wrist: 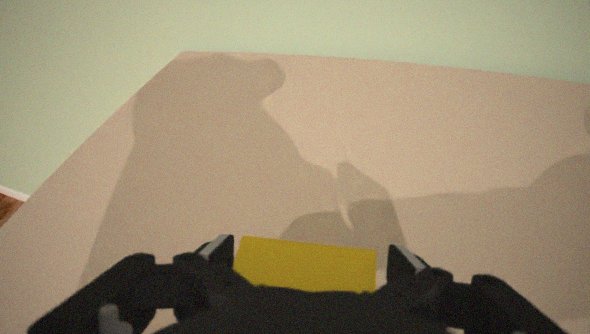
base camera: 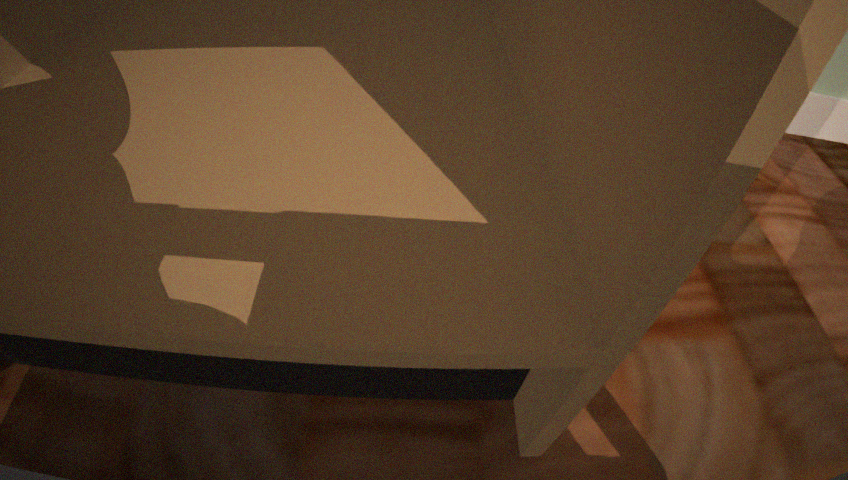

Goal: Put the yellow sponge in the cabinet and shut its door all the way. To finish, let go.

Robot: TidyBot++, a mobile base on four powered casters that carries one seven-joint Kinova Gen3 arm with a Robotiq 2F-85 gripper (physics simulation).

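Places are measured from the arm's base along level axes (x ahead, y left, z up), in metres.
Pixels of known places: gripper, between the fingertips: (wrist: 310, 257).
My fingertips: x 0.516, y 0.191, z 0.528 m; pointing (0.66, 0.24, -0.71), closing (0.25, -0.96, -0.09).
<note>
Behind a point stands the place of what it marks.
The yellow sponge (wrist: 306, 267) @[y 0.185, x 0.499, z 0.558 m] shows in the wrist view at the bottom middle, on or just above a pinkish-tan flat top (wrist: 430, 125) @[y 0.128, x 0.664, z 0.513 m]. Its lower part is hidden behind the gripper body. My gripper (wrist: 310, 257) @[y 0.191, x 0.516, z 0.528 m] is open, with one fingertip on either side of the sponge in this view and a gap beside each. The fingers do not grip it. In the base camera view a large brown panel (base camera: 380, 285) @[y 0.014, x 0.255, z -0.229 m] fills most of the picture. I cannot tell whether it belongs to the cabinet; no cabinet door can be made out.
Shadows of the arm and gripper fall across the flat top. A pale green wall (wrist: 350, 25) @[y 0.222, x 0.785, z 0.546 m] stands behind it. In the base camera view, wooden floor (base camera: 714, 356) @[y -0.313, x 0.313, z -0.397 m] shows to the right of the panel and below it, with a white skirting board (base camera: 818, 115) @[y -0.778, x 0.801, z -0.347 m] at the far right.
</note>
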